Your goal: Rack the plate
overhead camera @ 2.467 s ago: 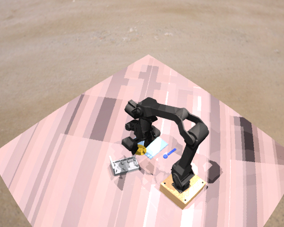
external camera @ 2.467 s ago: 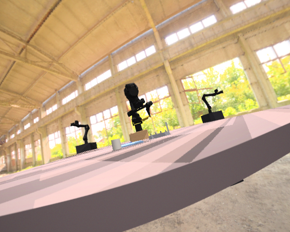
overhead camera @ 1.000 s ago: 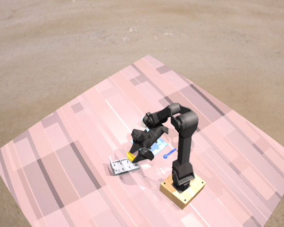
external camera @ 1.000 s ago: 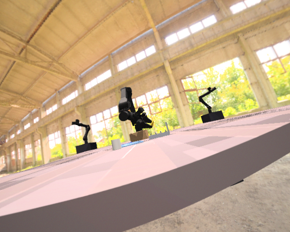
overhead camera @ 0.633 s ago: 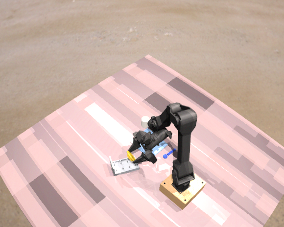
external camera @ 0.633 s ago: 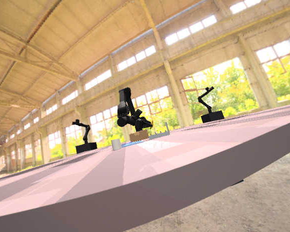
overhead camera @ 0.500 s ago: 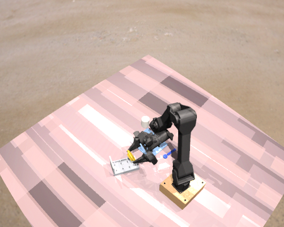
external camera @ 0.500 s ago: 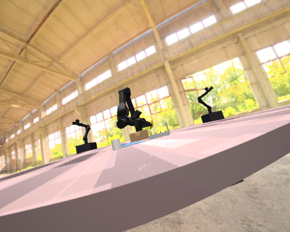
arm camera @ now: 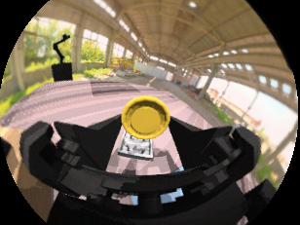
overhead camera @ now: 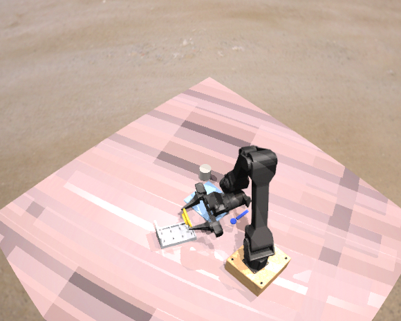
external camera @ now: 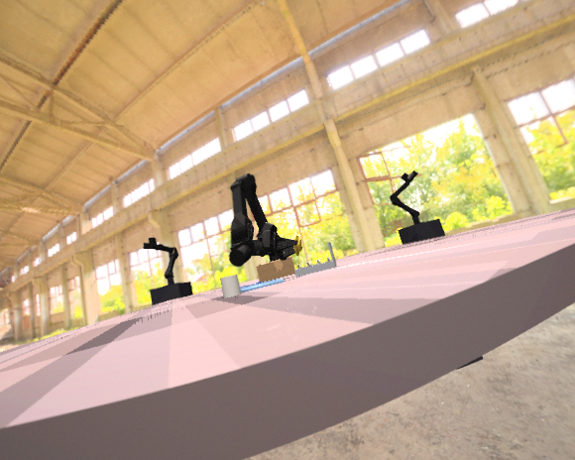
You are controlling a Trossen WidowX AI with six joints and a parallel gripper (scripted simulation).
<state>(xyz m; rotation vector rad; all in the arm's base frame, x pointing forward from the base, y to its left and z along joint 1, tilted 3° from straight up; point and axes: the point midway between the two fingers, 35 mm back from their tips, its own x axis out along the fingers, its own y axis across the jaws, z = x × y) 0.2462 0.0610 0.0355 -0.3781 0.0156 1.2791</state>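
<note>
The dish rack is 10 mm ahead of my gripper tip, 30 mm to the left of it and 70 mm below it. Round my gripper tip: yellow plate: 10 mm to the right; blue spoon: 60 mm behind, 190 mm to the right, 90 mm below; cup: 160 mm ahead, 210 mm to the right, 70 mm below.
</note>
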